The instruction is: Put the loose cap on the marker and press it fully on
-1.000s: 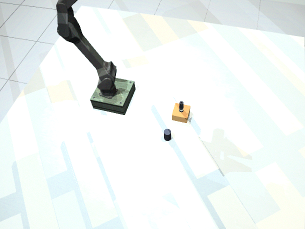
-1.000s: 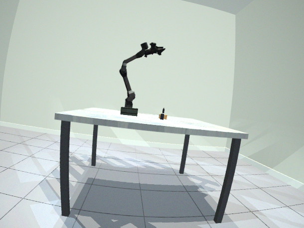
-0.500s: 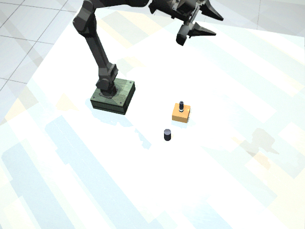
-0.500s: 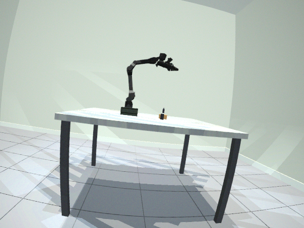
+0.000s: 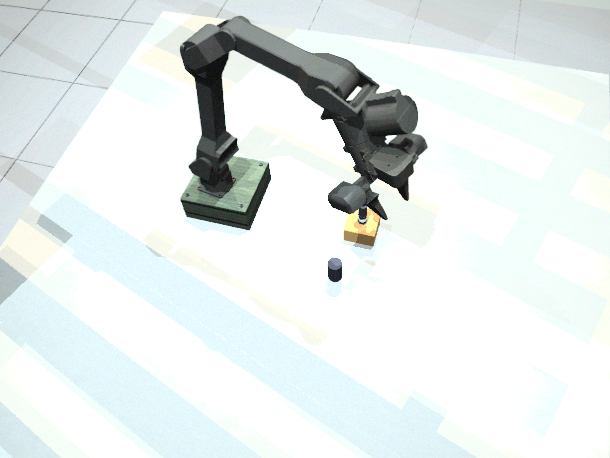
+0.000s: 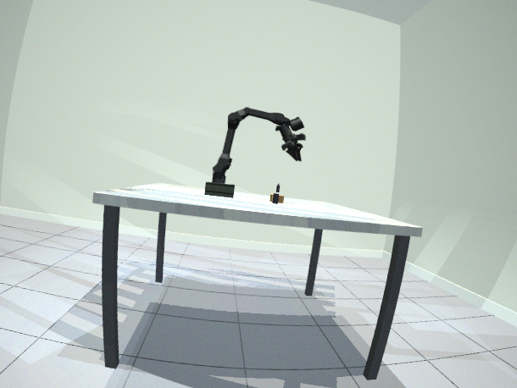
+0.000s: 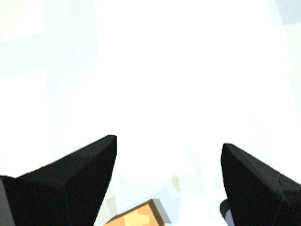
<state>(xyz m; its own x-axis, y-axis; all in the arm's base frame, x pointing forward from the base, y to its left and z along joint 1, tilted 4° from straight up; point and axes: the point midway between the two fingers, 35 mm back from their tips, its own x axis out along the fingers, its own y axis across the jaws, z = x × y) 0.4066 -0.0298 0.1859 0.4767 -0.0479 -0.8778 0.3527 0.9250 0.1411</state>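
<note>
Now: gripper tip 21 cm above the dark marker cap, 10 cm past it and 5 cm to the left of it.
</note>
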